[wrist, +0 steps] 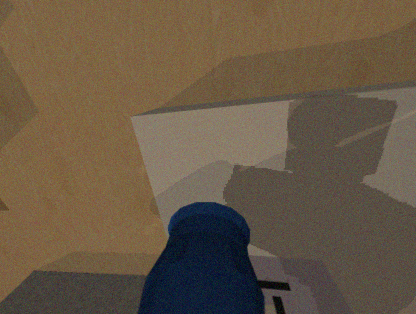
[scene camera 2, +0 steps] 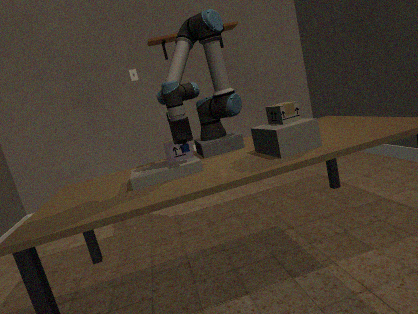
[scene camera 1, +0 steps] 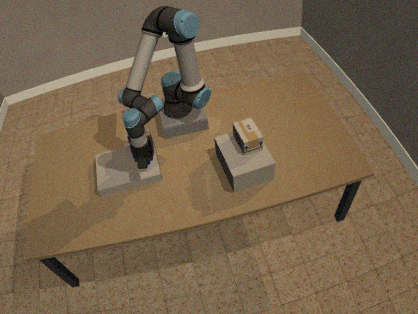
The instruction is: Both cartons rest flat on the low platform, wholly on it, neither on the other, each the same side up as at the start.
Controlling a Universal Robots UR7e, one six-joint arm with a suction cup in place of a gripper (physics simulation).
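Places are measured from the arm's base along level axes (x right, y back, z down), in millimetres.
Where they show: end effector, tool point: [wrist: 208, 235] [scene camera 2: 186, 151]; arm's base, origin of the base link: [scene camera 2: 213, 137] [scene camera 1: 178, 108].
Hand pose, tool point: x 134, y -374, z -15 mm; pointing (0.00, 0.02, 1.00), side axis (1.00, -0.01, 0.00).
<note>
Things, the pixels of their top centre, and the offset from my tool point. Level surfaces: height alone.
- low grey platform, middle of its top: [wrist: 355, 246] [scene camera 2: 164, 165] [scene camera 1: 125, 163] dy +45, dx +125, dz +48 mm
- pale lavender carton, middle of its top: [scene camera 1: 136, 137] [scene camera 2: 175, 139] dy +121, dx +50, dz -51 mm
- brown carton, middle of its top: [scene camera 1: 247, 129] [scene camera 2: 280, 104] dy +50, dx -472, dz -107 mm
- tall grey block, middle of its top: [scene camera 1: 244, 149] [scene camera 2: 281, 123] dy +9, dx -451, dz -24 mm
- wooden table, its level: dz +96 mm
The low grey platform [scene camera 1: 117, 176] [scene camera 2: 158, 174] [wrist: 201, 135] lies on the left of the table. A pale lavender carton [scene camera 2: 173, 152] [wrist: 296, 270] with black arrow marks stands at its back right corner, arrows up. In scene camera 1 the wrist mostly hides it. My blue suction cup [scene camera 1: 143, 164] [scene camera 2: 184, 147] [wrist: 208, 216] points down right beside this carton, over the platform, and carries nothing. A brown carton [scene camera 1: 247, 135] [scene camera 2: 282, 112] rests on the tall grey block [scene camera 1: 249, 169] [scene camera 2: 294, 138] to the right.
The arm's base stands on a grey pedestal [scene camera 1: 183, 123] [scene camera 2: 219, 145] at the back, between the platform and the tall block. The wooden table [scene camera 1: 304, 135] has its edge close behind the tall block's right side in scene camera 2.
</note>
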